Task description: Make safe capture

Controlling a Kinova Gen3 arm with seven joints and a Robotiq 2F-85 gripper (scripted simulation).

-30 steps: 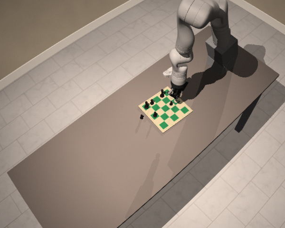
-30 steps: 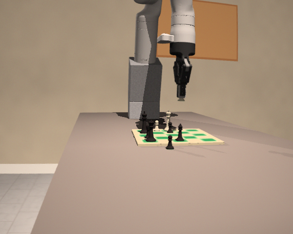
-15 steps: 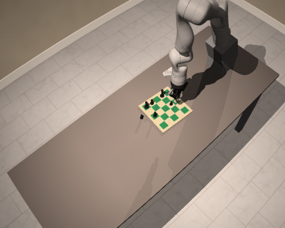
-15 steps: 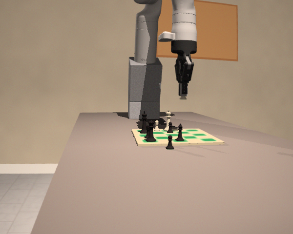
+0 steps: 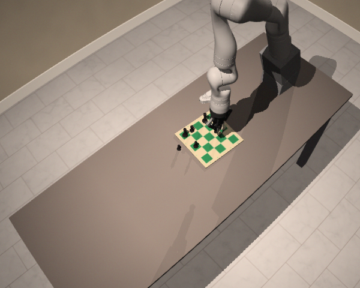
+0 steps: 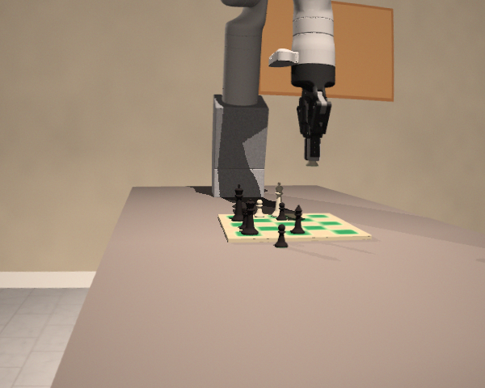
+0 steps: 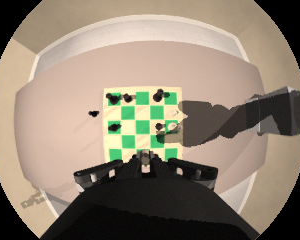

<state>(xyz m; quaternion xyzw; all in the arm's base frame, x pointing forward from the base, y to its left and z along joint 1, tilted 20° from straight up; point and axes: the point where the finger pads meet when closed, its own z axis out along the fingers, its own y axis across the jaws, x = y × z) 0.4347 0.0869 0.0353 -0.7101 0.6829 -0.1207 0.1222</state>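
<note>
My gripper is now 13 cm above the board, 4 cm to the left of it and 1 cm short of it. Also, from my hand: white pawn: 11 cm below, 8 cm to the right, 7 cm behind; then white rook: 1 cm below; then white king: 10 cm below, 7 cm behind, 4 cm to the right.
</note>
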